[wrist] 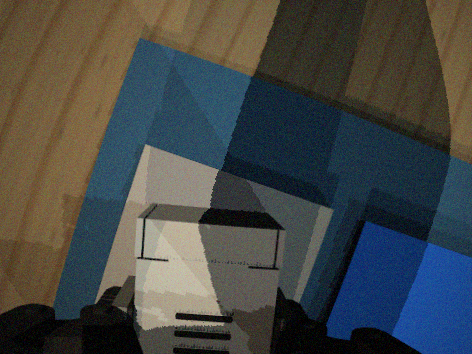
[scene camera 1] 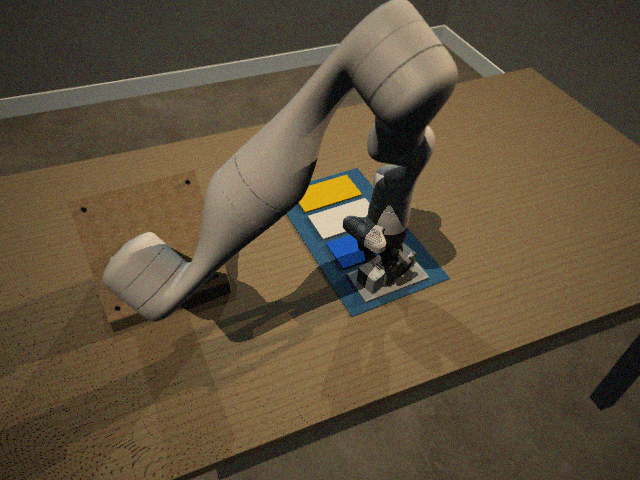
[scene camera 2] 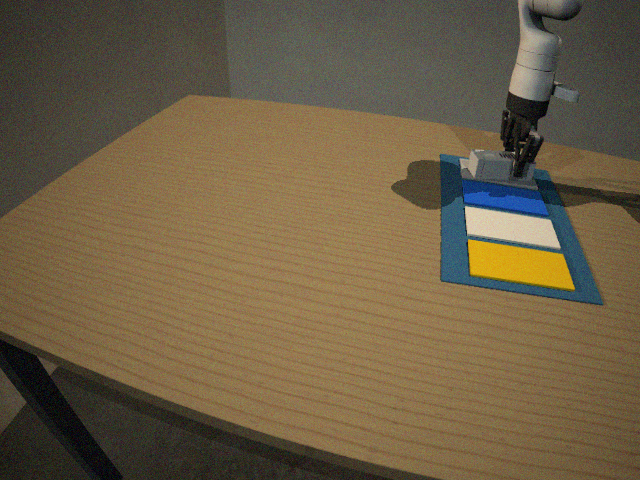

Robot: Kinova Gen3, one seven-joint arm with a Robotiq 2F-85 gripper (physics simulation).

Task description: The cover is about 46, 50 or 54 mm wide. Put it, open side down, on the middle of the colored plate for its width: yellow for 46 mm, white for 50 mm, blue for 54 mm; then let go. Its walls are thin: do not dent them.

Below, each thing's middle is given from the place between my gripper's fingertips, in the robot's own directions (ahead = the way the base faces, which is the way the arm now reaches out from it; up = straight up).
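Positions relative to my hand: blue plate (scene camera 2: 475, 193), 3 cm ahead, 9 cm to the left, 1 cm below; dark blue mat (scene camera 2: 455, 268), 3 cm ahead, 14 cm to the left, 1 cm below; white plate (scene camera 2: 482, 223), 4 cm ahead, 19 cm to the left, 1 cm below; light grey cover (scene camera 2: 483, 164), 2 cm ahead, 1 cm above.
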